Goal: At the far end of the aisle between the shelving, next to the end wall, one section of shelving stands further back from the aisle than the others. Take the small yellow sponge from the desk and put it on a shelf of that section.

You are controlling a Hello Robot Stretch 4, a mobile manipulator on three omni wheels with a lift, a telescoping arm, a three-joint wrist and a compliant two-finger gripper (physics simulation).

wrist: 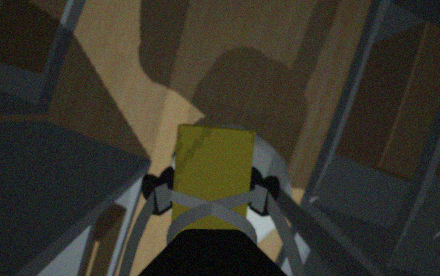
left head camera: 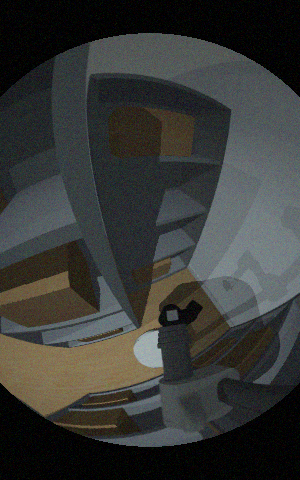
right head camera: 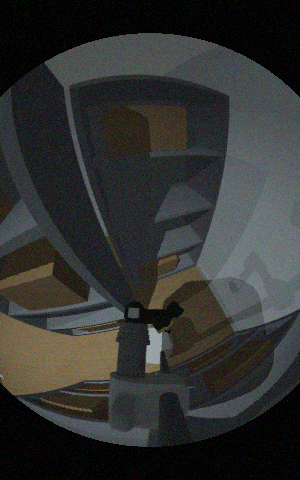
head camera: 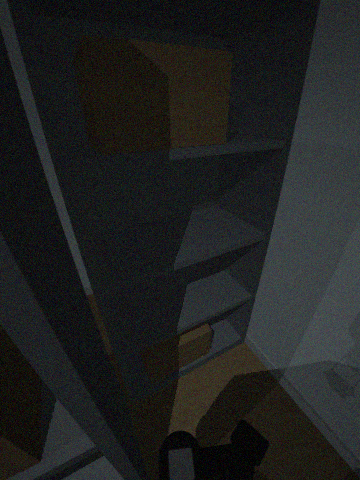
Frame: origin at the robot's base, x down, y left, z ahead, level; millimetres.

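Where they show: gripper, between the fingertips: point(wrist: 210, 182); robot's base, origin of its link: point(left head camera: 153, 347) point(right head camera: 152, 344).
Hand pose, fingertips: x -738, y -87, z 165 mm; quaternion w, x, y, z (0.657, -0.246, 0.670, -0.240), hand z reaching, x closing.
Things, the pixels of their top centre, and the offset from my fingertips. "spot": a spot on its surface instead.
- yellow sponge, centre of its top: point(wrist: 211, 189) dx -37, dy -2, dz +2 mm
- set-back shelving section, a spot on its surface: point(head camera: 220, 235) point(right head camera: 185, 202) point(left head camera: 182, 207) spot: dx -226, dy -208, dz +860 mm
- large brown box, a spot on its surface: point(head camera: 200, 100) point(right head camera: 168, 127) point(left head camera: 177, 133) spot: dx -819, dy -56, dz +711 mm
- small box, a spot on its surface: point(head camera: 196, 346) point(right head camera: 167, 265) spot: dx +521, dy -77, dz +719 mm
My gripper point(wrist: 210, 182) is shut on the yellow sponge point(wrist: 215, 155) point(right head camera: 165, 327), its two fingertips pressing the sponge's sides. In the wrist view they are above the aisle floor. In the head camera view the fingers do not show. The set-back shelving section point(head camera: 220, 235) point(left head camera: 180, 207) point(right head camera: 182, 202) stands ahead, beside the end wall. A large brown box point(head camera: 200, 100) point(left head camera: 177, 132) point(right head camera: 168, 131) sits on its upper shelf and a small box point(head camera: 196, 346) point(right head camera: 168, 266) on its bottom shelf. Bare surface shows on two shelves between them. Its left part is in dark shadow.
The end wall point(head camera: 320, 200) point(left head camera: 250, 215) point(right head camera: 255, 215) rises at the right. The neighbouring section's upright point(head camera: 45, 320) point(left head camera: 75, 175) juts forward at the left, near the gripper's side of the aisle. Opposite shelving with boxes point(left head camera: 257, 347) point(right head camera: 235, 367) stands at the lower right.
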